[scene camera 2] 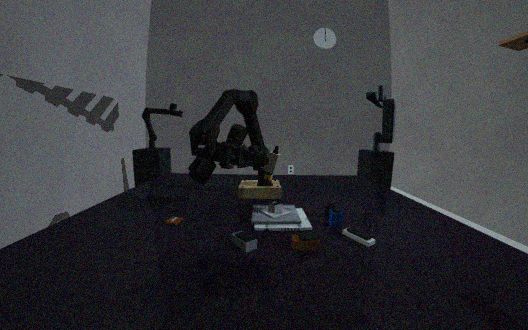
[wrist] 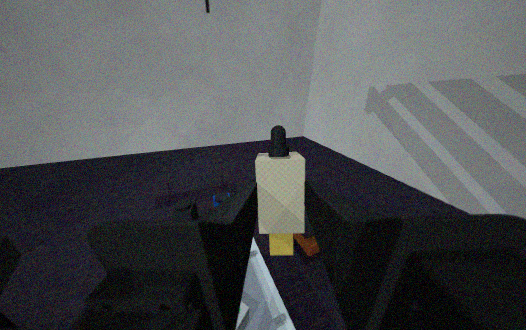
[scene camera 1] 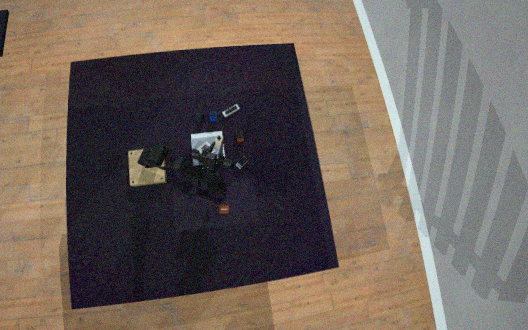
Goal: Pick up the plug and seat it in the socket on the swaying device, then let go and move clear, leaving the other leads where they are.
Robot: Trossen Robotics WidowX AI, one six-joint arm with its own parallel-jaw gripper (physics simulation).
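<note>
The plug [scene camera 1: 219, 142] [scene camera 2: 272, 163] [wrist: 281, 195] has a cream body, a black stub on top and a yellow tip below. My gripper [scene camera 1: 216, 146] [scene camera 2: 269, 161] [wrist: 279, 185] is shut on its body and holds it in the air, slightly tilted in scene camera 2. The device [scene camera 1: 201, 135] [scene camera 2: 306, 226] [wrist: 262, 295] is a pale base with a grey plate on it. The small pale socket [scene camera 2: 274, 207] stands on that plate, below the yellow tip and apart from it in scene camera 2. The arm partly covers the device in scene camera 1.
Around the device lie a blue block [scene camera 1: 213, 116] [scene camera 2: 335, 218], a white strip [scene camera 1: 231, 110] [scene camera 2: 361, 238], an orange block [scene camera 1: 240, 139] [scene camera 2: 306, 245] and a grey box [scene camera 1: 242, 161] [scene camera 2: 245, 242]. An orange-red piece [scene camera 1: 224, 209] [scene camera 2: 174, 220] lies apart. The arm stands on a wooden base [scene camera 1: 147, 177] [scene camera 2: 260, 193].
</note>
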